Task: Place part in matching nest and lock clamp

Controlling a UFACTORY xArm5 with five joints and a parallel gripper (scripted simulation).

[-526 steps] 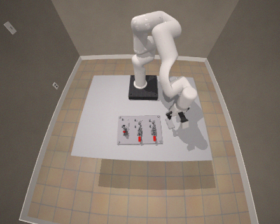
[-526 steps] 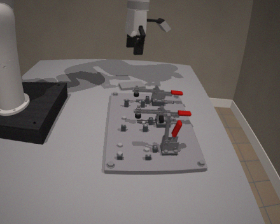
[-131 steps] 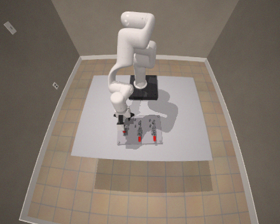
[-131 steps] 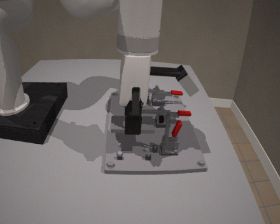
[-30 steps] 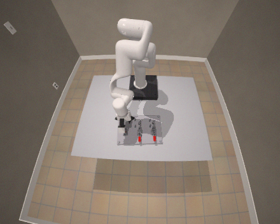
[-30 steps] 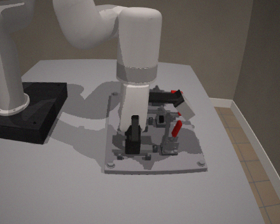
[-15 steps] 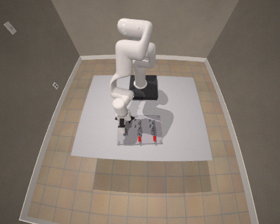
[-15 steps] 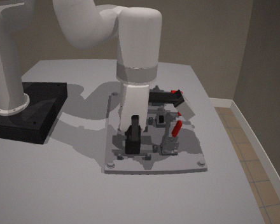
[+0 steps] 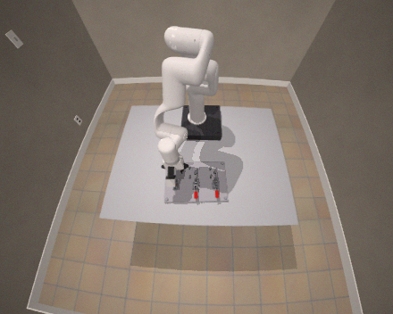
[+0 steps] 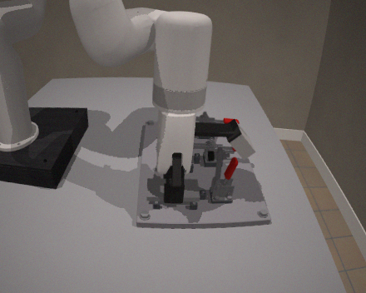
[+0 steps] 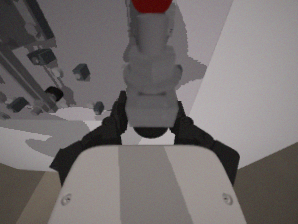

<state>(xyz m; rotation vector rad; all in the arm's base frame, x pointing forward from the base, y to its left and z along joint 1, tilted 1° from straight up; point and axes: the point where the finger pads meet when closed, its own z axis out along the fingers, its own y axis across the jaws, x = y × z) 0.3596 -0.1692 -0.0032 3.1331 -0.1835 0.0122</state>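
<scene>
The grey block part is 20 mm below my hand. The rest, counted from my hand: grey fixture plate (100 mm to the left, 70 mm ahead, 40 mm below).
</scene>
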